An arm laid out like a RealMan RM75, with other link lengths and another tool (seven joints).
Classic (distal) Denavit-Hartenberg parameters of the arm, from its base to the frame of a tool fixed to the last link. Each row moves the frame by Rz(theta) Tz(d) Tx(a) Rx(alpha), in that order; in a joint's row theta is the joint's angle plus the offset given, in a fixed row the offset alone. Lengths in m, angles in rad.
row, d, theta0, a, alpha
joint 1, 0.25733, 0.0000, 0.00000, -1.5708
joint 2, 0.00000, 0.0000, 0.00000, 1.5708
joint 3, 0.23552, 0.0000, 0.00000, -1.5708
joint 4, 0.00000, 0.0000, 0.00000, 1.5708
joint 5, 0.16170, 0.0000, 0.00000, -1.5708
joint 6, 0.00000, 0.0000, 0.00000, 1.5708
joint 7, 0.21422, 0.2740, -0.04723, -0.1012
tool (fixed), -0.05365, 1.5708, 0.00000, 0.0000
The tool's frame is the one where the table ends.
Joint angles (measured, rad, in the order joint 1, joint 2, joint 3, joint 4, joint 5, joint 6, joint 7), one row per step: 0.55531, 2.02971, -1.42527, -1.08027, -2.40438, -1.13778, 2.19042; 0.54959, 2.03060, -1.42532, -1.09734, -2.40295, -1.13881, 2.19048; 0.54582, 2.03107, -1.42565, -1.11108, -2.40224, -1.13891, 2.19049; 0.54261, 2.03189, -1.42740, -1.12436, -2.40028, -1.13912, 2.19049; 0.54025, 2.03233, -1.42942, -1.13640, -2.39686, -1.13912, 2.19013; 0.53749, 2.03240, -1.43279, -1.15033, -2.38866, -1.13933, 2.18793; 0.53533, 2.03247, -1.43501, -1.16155, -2.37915, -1.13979, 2.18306; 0.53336, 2.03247, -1.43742, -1.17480, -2.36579, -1.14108, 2.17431; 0.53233, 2.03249, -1.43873, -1.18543, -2.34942, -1.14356, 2.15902
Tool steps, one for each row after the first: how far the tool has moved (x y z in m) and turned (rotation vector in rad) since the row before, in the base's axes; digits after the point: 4 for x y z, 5 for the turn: -0.0024, -0.0001, 0.0015, 0.00614, 0.00391, 0.00890; -0.0022, 0.0002, 0.0013, 0.00555, 0.00239, 0.00846; -0.0025, 0.0000, 0.0008, 0.00388, 0.00321, 0.00911; -0.0027, 0.0000, 0.0008, 0.00326, 0.00398, 0.00927; -0.0037, -0.0002, 0.0007, 0.00206, 0.00727, 0.01238; -0.0034, -0.0003, 0.0005, 0.00059, 0.00774, 0.01229; -0.0046, -0.0005, 0.0005, -0.00083, 0.00999, 0.01734; -0.0048, -0.0009, 0.0002, -0.00418, 0.01043, 0.02084
